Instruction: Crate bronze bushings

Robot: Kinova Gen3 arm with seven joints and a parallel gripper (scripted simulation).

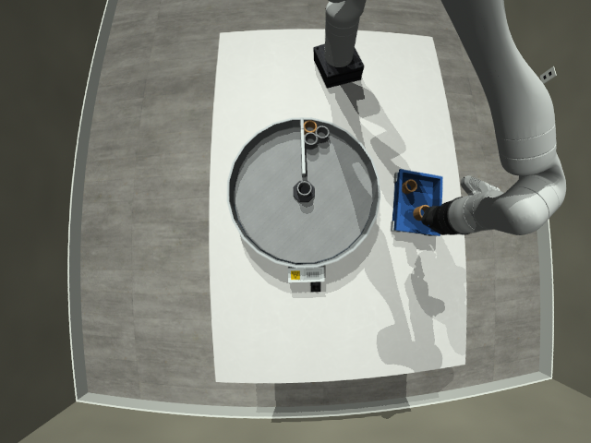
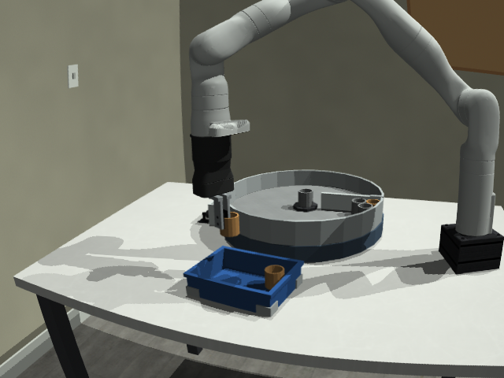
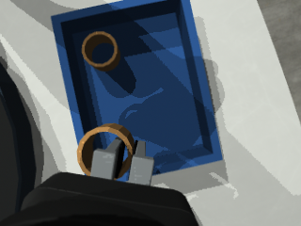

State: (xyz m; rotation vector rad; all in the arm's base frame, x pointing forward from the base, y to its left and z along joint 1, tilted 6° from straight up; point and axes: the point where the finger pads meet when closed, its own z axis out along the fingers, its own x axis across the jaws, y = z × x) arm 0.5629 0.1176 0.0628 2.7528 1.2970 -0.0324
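The blue crate is 12 cm below my hand, 4 cm behind it and 3 cm to the left of it. Round my hand: round turning table (31 cm to the right, 14 cm behind, 9 cm below).
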